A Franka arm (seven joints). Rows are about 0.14 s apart.
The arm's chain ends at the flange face. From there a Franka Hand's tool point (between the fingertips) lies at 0.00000 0.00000 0.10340 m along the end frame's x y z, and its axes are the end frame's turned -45 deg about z.
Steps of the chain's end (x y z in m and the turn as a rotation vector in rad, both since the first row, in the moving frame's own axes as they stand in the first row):
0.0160 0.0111 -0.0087 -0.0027 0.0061 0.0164
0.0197 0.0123 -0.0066 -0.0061 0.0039 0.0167
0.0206 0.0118 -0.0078 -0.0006 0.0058 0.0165
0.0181 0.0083 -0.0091 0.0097 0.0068 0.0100
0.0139 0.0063 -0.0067 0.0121 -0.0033 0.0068
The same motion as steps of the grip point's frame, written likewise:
0.0037 0.0198 -0.0087 -0.0062 0.0024 0.0164
0.0051 0.0234 -0.0066 -0.0071 -0.0016 0.0167
0.0066 0.0234 -0.0078 -0.0045 0.0037 0.0165
0.0081 0.0185 -0.0091 0.0021 0.0117 0.0100
0.0060 0.0132 -0.0067 0.0109 0.0062 0.0068

